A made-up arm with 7 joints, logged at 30 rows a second.
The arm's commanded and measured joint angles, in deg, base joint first. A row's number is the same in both.
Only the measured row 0 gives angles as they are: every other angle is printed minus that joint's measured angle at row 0.
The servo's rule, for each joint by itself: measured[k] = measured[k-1] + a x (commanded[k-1-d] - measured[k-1]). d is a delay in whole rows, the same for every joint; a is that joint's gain. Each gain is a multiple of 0.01, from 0.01 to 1. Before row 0 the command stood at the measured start. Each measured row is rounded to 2 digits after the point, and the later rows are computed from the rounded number. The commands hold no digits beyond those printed.
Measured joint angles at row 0:
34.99, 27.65, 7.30, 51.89, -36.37, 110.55, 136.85
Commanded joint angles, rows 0 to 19:
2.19, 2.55, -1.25, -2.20, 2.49, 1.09, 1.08
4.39, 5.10, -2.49, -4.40, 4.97, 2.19, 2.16
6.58, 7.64, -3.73, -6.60, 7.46, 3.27, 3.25
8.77, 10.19, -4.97, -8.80, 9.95, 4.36, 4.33
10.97, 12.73, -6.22, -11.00, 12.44, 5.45, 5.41
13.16, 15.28, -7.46, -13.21, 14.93, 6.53, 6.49
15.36, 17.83, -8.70, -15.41, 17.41, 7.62, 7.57
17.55, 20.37, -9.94, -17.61, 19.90, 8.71, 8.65
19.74, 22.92, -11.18, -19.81, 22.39, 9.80, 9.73
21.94, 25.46, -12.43, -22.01, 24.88, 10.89, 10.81
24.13, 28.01, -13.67, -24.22, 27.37, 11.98, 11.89
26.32, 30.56, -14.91, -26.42, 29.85, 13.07, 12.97
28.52, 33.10, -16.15, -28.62, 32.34, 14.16, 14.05
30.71, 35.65, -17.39, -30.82, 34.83, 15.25, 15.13
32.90, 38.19, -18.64, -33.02, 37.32, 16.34, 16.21
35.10, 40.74, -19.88, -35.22, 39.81, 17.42, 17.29
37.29, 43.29, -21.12, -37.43, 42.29, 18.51, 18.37
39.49, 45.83, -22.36, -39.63, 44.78, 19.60, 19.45
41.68, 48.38, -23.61, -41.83, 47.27, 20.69, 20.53
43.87, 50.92, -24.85, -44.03, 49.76, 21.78, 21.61
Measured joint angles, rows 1 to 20:
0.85, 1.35, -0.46, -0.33, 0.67, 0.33, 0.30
2.23, 3.34, -1.21, -0.94, 1.83, 0.89, 0.82
3.93, 5.62, -2.14, -1.79, 3.35, 1.60, 1.50
5.82, 8.04, -3.19, -2.84, 5.13, 2.43, 2.29
7.83, 10.53, -4.31, -4.06, 7.10, 3.34, 3.16
9.91, 13.05, -5.48, -5.43, 9.21, 4.30, 4.09
12.04, 15.58, -6.67, -6.93, 11.42, 5.30, 5.06
14.19, 18.12, -7.88, -8.53, 13.71, 6.32, 6.07
16.35, 20.66, -9.10, -10.22, 16.05, 7.36, 7.09
18.53, 23.20, -10.33, -11.99, 18.43, 8.42, 8.13
20.71, 25.75, -11.57, -13.82, 20.84, 9.49, 9.18
22.90, 28.30, -12.81, -15.71, 23.27, 10.56, 10.24
25.09, 30.84, -14.05, -17.65, 25.72, 11.64, 11.31
27.28, 33.39, -15.29, -19.63, 28.18, 12.72, 12.38
29.47, 35.93, -16.53, -21.64, 30.65, 13.81, 13.45
31.67, 38.48, -17.77, -23.68, 33.12, 14.89, 14.53
33.86, 41.03, -19.01, -25.74, 35.60, 15.98, 15.61
36.06, 43.57, -20.25, -27.82, 38.08, 17.07, 16.69
38.25, 46.12, -21.49, -29.92, 40.56, 18.16, 17.77
40.44, 48.66, -22.73, -32.04, 43.04, 19.25, 18.85
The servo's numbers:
d 0
a 0.39 0.53 0.37 0.15 0.27 0.30 0.28

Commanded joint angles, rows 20 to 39:
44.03, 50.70, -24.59, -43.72, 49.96, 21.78, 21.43
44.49, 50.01, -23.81, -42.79, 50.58, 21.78, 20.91
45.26, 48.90, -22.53, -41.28, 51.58, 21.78, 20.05
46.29, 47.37, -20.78, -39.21, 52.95, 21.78, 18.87
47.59, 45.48, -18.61, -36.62, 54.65, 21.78, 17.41
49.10, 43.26, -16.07, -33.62, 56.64, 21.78, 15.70
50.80, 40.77, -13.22, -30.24, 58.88, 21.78, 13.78
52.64, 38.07, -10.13, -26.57, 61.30, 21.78, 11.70
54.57, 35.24, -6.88, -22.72, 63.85, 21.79, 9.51
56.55, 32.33, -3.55, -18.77, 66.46, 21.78, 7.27
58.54, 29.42, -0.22, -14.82, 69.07, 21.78, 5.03
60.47, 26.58, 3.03, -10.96, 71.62, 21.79, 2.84
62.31, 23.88, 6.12, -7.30, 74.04, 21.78, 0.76
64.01, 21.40, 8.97, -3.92, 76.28, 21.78, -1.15
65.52, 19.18, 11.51, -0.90, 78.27, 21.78, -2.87
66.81, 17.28, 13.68, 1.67, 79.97, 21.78, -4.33
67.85, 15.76, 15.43, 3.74, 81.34, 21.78, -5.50
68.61, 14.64, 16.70, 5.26, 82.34, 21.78, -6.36
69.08, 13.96, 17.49, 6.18, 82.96, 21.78, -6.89
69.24, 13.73, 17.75, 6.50, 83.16, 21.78, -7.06
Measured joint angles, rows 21 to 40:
41.84, 49.74, -23.42, -33.79, 44.91, 20.01, 19.57
42.87, 49.88, -23.56, -35.14, 46.44, 20.54, 19.95
43.80, 49.36, -23.18, -36.06, 47.83, 20.91, 19.98
44.77, 48.31, -22.29, -36.53, 49.21, 21.17, 19.67
45.87, 46.81, -20.93, -36.54, 50.68, 21.35, 19.04
47.13, 44.93, -19.13, -36.10, 52.29, 21.48, 18.10
48.56, 42.73, -16.94, -35.22, 54.07, 21.57, 16.89
50.15, 40.26, -14.42, -33.92, 56.02, 21.63, 15.44
51.87, 37.60, -11.63, -32.24, 58.13, 21.68, 13.78
53.70, 34.81, -8.64, -30.22, 60.38, 21.71, 11.96
55.59, 31.95, -5.52, -27.91, 62.73, 21.73, 10.02
57.49, 29.10, -2.36, -25.37, 65.13, 21.75, 8.01
59.37, 26.33, 0.78, -22.66, 67.54, 21.76, 5.98
61.18, 23.72, 3.81, -19.85, 69.90, 21.77, 3.98
62.87, 21.31, 6.66, -17.01, 72.16, 21.77, 2.06
64.41, 19.17, 9.26, -14.21, 74.27, 21.77, 0.27
65.75, 17.36, 11.54, -11.52, 76.18, 21.77, -1.35
66.87, 15.92, 13.45, -9.00, 77.84, 21.77, -2.75
67.73, 14.88, 14.94, -6.72, 79.22, 21.77, -3.91
68.32, 14.27, 15.98, -4.74, 80.28, 21.77, -4.79

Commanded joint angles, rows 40 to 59:
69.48, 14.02, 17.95, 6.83, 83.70, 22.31, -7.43
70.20, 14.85, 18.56, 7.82, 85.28, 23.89, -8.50
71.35, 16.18, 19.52, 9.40, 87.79, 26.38, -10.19
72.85, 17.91, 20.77, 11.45, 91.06, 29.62, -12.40
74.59, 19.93, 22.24, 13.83, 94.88, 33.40, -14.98
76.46, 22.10, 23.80, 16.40, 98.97, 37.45, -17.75
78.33, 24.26, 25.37, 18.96, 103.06, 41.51, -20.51
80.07, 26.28, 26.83, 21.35, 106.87, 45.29, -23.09
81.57, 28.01, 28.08, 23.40, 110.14, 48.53, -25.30
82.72, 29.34, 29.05, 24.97, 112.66, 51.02, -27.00
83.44, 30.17, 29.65, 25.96, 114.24, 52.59, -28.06
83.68, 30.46, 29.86, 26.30, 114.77, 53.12, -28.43
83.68, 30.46, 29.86, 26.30, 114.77, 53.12, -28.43
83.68, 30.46, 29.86, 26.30, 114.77, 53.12, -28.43
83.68, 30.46, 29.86, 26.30, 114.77, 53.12, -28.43
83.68, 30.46, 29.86, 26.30, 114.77, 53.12, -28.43
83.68, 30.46, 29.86, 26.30, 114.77, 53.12, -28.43
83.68, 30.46, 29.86, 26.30, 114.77, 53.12, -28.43
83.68, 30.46, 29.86, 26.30, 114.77, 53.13, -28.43
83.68, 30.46, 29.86, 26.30, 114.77, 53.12, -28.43
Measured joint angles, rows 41 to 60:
68.77, 14.14, 16.71, -3.00, 81.20, 21.93, -5.53
69.33, 14.52, 17.39, -1.38, 82.30, 22.52, -6.36
70.12, 15.40, 18.18, 0.24, 83.78, 23.68, -7.43
71.18, 16.73, 19.14, 1.92, 85.75, 25.46, -8.82
72.51, 18.43, 20.29, 3.71, 88.22, 27.84, -10.54
74.05, 20.38, 21.59, 5.61, 91.12, 30.72, -12.56
75.72, 22.44, 22.99, 7.61, 94.34, 33.96, -14.79
77.42, 24.48, 24.41, 9.67, 97.72, 37.36, -17.11
79.04, 26.35, 25.77, 11.73, 101.07, 40.71, -19.40
80.48, 27.93, 26.98, 13.72, 104.20, 43.80, -21.53
81.63, 29.12, 27.97, 15.56, 106.91, 46.44, -23.36
82.43, 29.83, 28.67, 17.17, 109.03, 48.44, -24.78
82.92, 30.16, 29.11, 18.54, 110.58, 49.84, -25.80
83.22, 30.32, 29.39, 19.70, 111.71, 50.82, -26.54
83.40, 30.39, 29.56, 20.69, 112.54, 51.51, -27.07
83.51, 30.43, 29.67, 21.53, 113.14, 51.99, -27.45
83.58, 30.45, 29.74, 22.25, 113.58, 52.33, -27.72
83.62, 30.46, 29.78, 22.86, 113.90, 52.57, -27.92
83.64, 30.46, 29.81, 23.38, 114.13, 52.74, -28.06
83.66, 30.46, 29.83, 23.82, 114.30, 52.85, -28.16

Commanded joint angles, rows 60 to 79:
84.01, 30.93, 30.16, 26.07, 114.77, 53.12, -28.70
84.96, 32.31, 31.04, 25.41, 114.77, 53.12, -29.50
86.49, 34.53, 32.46, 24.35, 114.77, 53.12, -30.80
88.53, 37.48, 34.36, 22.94, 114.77, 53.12, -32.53
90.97, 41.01, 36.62, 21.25, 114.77, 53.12, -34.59
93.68, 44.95, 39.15, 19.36, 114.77, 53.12, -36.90
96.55, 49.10, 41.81, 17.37, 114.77, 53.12, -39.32
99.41, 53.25, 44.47, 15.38, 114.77, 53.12, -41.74
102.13, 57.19, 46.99, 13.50, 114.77, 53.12, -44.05
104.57, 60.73, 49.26, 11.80, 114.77, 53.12, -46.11
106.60, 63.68, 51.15, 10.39, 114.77, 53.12, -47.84
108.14, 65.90, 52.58, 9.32, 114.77, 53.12, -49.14
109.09, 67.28, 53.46, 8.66, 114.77, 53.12, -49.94
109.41, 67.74, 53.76, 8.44, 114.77, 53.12, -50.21
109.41, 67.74, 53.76, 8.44, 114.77, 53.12, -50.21
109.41, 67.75, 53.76, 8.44, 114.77, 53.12, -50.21
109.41, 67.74, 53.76, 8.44, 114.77, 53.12, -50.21
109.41, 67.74, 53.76, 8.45, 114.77, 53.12, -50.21
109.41, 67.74, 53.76, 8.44, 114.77, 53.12, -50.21
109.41, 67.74, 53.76, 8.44, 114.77, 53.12, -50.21
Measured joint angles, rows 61 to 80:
83.80, 30.71, 29.95, 24.16, 114.43, 52.93, -28.31
84.25, 31.56, 30.35, 24.35, 114.52, 52.99, -28.64
85.12, 33.13, 31.13, 24.35, 114.59, 53.03, -29.24
86.45, 35.44, 32.33, 24.14, 114.64, 53.06, -30.16
88.21, 38.39, 33.92, 23.71, 114.68, 53.08, -31.40
90.34, 41.87, 35.86, 23.06, 114.70, 53.09, -32.94
92.76, 45.70, 38.06, 22.21, 114.72, 53.10, -34.73
95.35, 49.70, 40.43, 21.19, 114.73, 53.11, -36.69
97.99, 53.67, 42.86, 20.04, 114.74, 53.11, -38.75
100.56, 57.41, 45.23, 18.80, 114.75, 53.11, -40.81
102.92, 60.73, 47.42, 17.54, 114.76, 53.11, -42.78
104.96, 63.47, 49.33, 16.31, 114.76, 53.11, -44.56
106.57, 65.49, 50.86, 15.16, 114.76, 53.11, -46.07
107.68, 66.68, 51.93, 14.15, 114.76, 53.11, -47.23
108.35, 67.24, 52.61, 13.29, 114.76, 53.11, -48.06
108.76, 67.51, 53.04, 12.56, 114.76, 53.11, -48.66
109.01, 67.63, 53.31, 11.94, 114.76, 53.11, -49.09
109.17, 67.69, 53.48, 11.42, 114.76, 53.11, -49.40
109.26, 67.72, 53.58, 10.97, 114.76, 53.11, -49.63
109.32, 67.73, 53.65, 10.59, 114.76, 53.11, -49.79

